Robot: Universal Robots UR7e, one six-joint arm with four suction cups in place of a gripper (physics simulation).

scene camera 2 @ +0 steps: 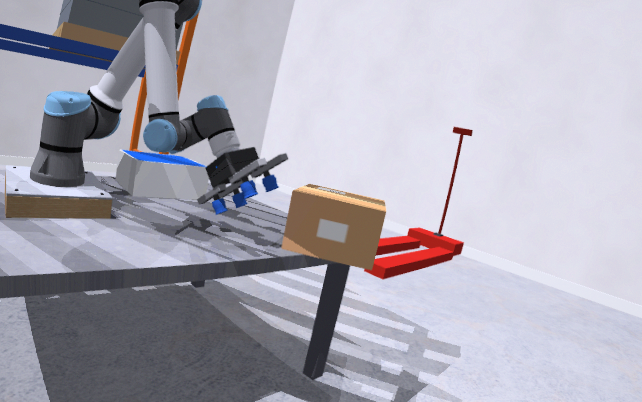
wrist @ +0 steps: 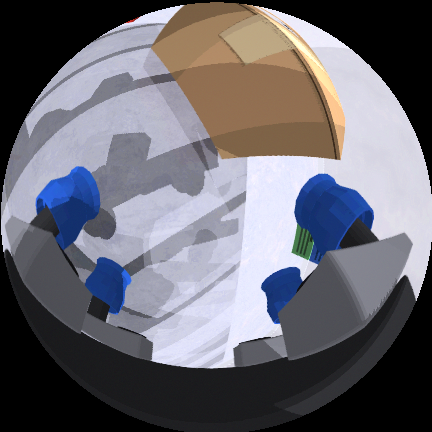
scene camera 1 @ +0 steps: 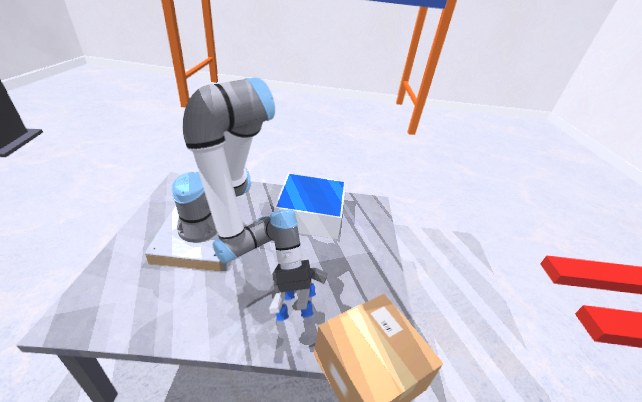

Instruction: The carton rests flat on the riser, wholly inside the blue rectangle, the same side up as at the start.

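The brown carton [scene camera 1: 370, 345] [scene camera 2: 305, 220] [wrist: 260, 100] stands at the table's near right corner, its lower side partly past the edge in scene camera 2. A barcode label shows on its top, a pale label on its side. My gripper [scene camera 1: 297, 302] [scene camera 2: 244, 194] [wrist: 200, 250] is open, its four blue cups empty. It hangs tilted above the table, between riser and carton, apart from both, with the cups angled down toward the carton's side. The white riser [scene camera 1: 322, 226] [scene camera 2: 150, 180] stands at the back of the table, the blue rectangle [scene camera 1: 312, 195] [scene camera 2: 162, 157] on its top bare.
The grey table [scene camera 1: 90, 320] [scene camera 2: 50, 250] also carries the arm's base board [scene camera 1: 185, 262] [scene camera 2: 57, 206] at the left. Red forks [scene camera 1: 600, 272] [scene camera 2: 415, 260] lie beyond the carton. An orange rack post [scene camera 1: 175, 55] stands behind the table.
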